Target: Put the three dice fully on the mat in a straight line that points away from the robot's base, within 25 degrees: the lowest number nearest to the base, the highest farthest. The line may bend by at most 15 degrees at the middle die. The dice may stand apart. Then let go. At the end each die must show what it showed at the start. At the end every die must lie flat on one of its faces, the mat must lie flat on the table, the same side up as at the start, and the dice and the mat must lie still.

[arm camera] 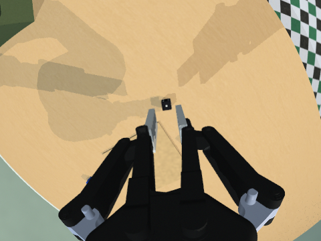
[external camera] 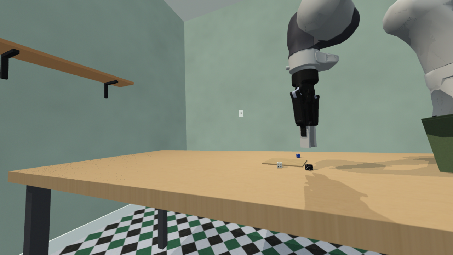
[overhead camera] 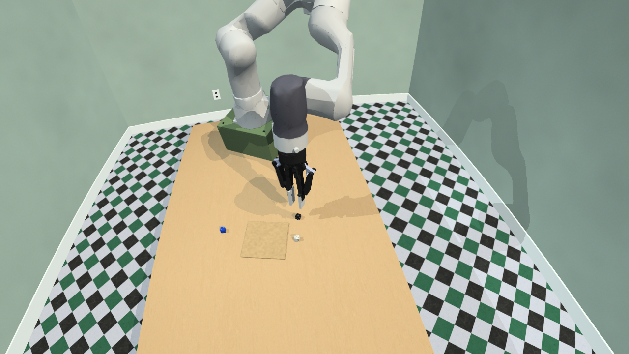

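My hand is 90 mm above the black die. Also, from my hand: blue die (260 mm to the right, 90 mm below, 30 mm ahead); tan mat (110 mm to the right, 100 mm below, 80 mm ahead); white die (90 mm below, 90 mm ahead, 10 mm to the right).
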